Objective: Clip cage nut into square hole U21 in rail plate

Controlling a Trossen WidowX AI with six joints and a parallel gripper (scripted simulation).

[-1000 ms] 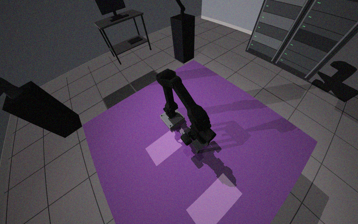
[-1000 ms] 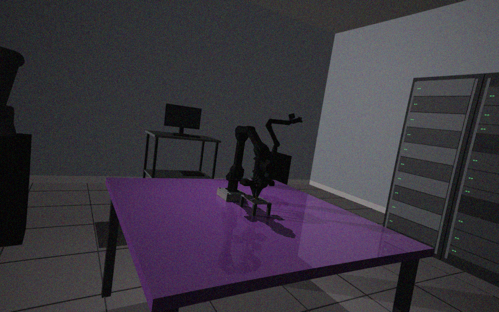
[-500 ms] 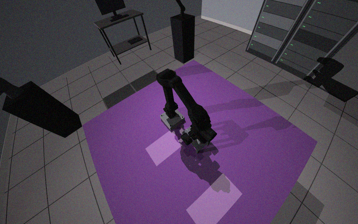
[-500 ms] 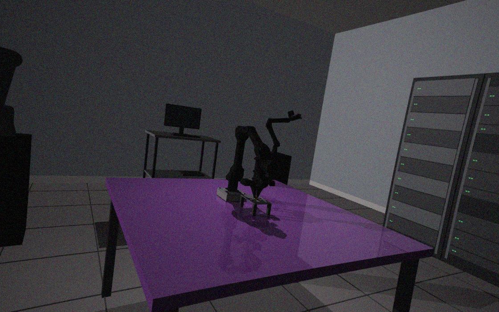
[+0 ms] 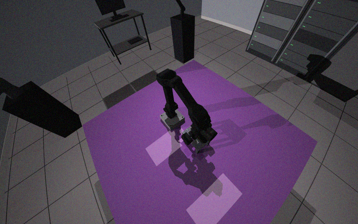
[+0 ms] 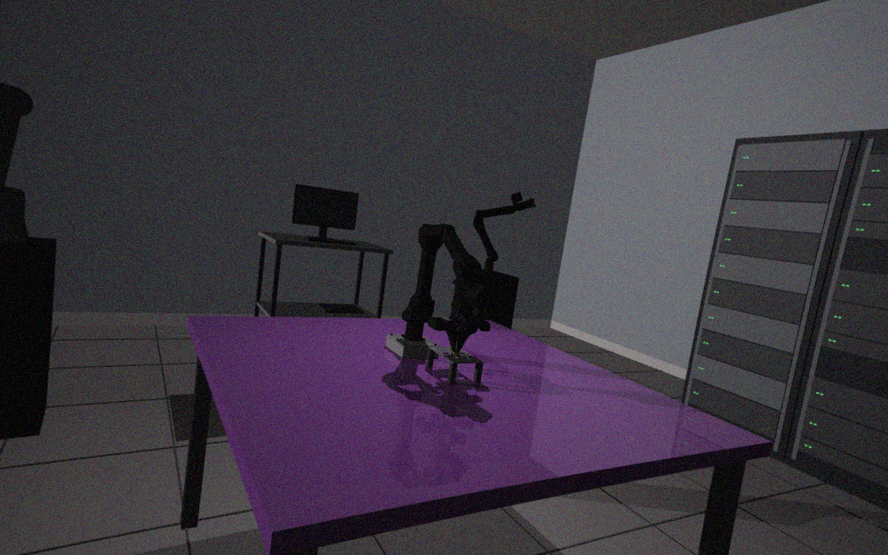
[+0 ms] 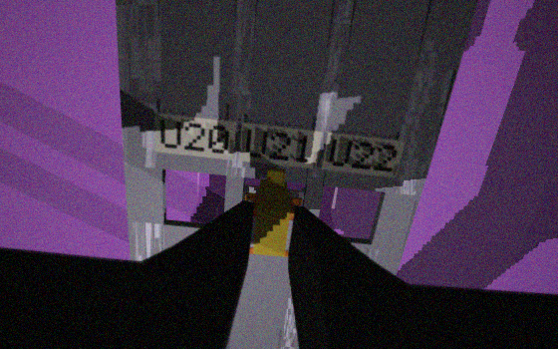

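Right now the cage nut is 1 cm below my gripper tip. From my gripper tip the other things lie so: label (2 cm ahead, 1 cm below).
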